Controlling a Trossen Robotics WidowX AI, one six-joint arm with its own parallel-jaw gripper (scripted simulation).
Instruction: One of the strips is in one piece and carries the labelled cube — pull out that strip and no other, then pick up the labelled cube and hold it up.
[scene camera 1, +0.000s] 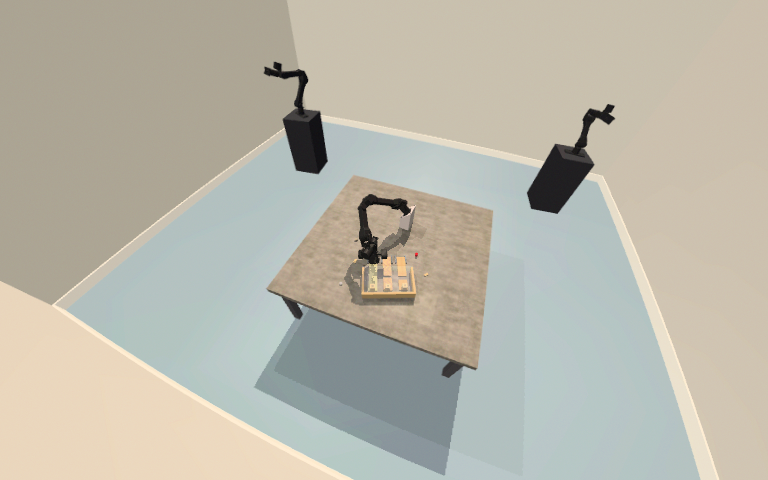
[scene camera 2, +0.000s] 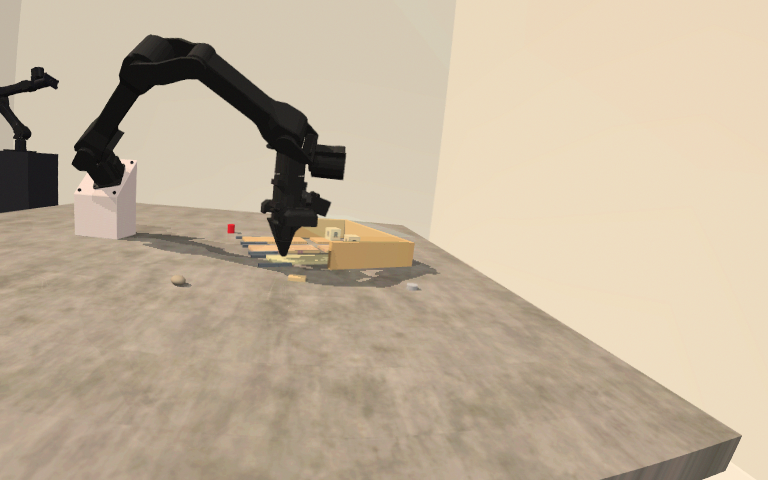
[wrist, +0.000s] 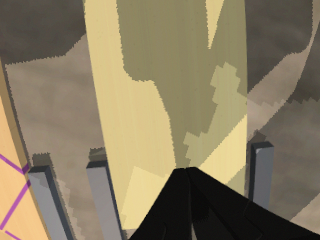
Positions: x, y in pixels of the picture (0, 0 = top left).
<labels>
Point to my gripper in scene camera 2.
283, 256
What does my gripper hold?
Nothing.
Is my gripper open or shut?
Shut.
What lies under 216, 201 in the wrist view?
My gripper.
</labels>
